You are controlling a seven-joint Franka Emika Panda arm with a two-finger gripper.
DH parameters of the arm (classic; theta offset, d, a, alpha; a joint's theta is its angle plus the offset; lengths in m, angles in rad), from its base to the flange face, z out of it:
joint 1: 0 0.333 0 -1.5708
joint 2: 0 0 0 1.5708
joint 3: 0 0.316 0.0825 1.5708
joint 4: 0 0 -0.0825 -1.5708
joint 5: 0 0.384 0 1.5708
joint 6: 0 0 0.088 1.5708
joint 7: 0 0.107 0 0
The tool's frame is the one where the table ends.
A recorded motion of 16 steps. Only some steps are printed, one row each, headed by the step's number.
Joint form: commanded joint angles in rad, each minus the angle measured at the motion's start. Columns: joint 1, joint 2, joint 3, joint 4, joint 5, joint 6, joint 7.
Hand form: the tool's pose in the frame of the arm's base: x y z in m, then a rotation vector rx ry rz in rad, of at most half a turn. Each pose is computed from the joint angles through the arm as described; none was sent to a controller.
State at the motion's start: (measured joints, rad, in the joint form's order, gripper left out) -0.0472 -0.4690 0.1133 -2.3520 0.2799 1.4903 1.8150
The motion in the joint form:
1: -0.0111 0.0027 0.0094 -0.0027 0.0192 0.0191 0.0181
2: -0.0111 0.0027 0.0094 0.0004 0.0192 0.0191 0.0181
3: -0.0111 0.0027 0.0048 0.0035 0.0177 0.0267 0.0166
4: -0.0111 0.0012 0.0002 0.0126 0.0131 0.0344 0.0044
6: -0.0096 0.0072 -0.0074 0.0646 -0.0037 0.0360 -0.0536
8: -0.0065 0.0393 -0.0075 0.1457 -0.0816 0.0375 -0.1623
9: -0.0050 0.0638 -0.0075 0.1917 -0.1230 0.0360 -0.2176
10: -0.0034 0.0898 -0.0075 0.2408 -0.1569 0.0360 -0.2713
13: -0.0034 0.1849 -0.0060 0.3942 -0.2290 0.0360 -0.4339
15: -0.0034 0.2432 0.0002 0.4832 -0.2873 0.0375 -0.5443
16: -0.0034 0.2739 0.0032 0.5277 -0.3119 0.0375 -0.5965
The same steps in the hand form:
1: 0.3638 0.0600 0.4804 1.7757 -2.3122 -0.6217
2: 0.3643 0.0601 0.4818 1.7782 -2.3141 -0.6195
3: 0.3660 0.0581 0.4835 1.7825 -2.3253 -0.6132
4: 0.3685 0.0560 0.4884 1.8059 -2.3317 -0.5986
6: 0.3777 0.0530 0.5091 1.9112 -2.3123 -0.5539
8: 0.3943 0.0474 0.5317 2.0736 -2.2050 -0.4281
9: 0.4044 0.0443 0.5421 2.1451 -2.1398 -0.3674
10: 0.4152 0.0421 0.5535 2.2142 -2.0780 -0.3125
13: 0.4515 0.0368 0.5825 2.4006 -1.8872 -0.1927
15: 0.4729 0.0343 0.5969 2.5002 -1.7327 -0.1089
16: 0.4838 0.0334 0.6030 2.5427 -1.6581 -0.0755

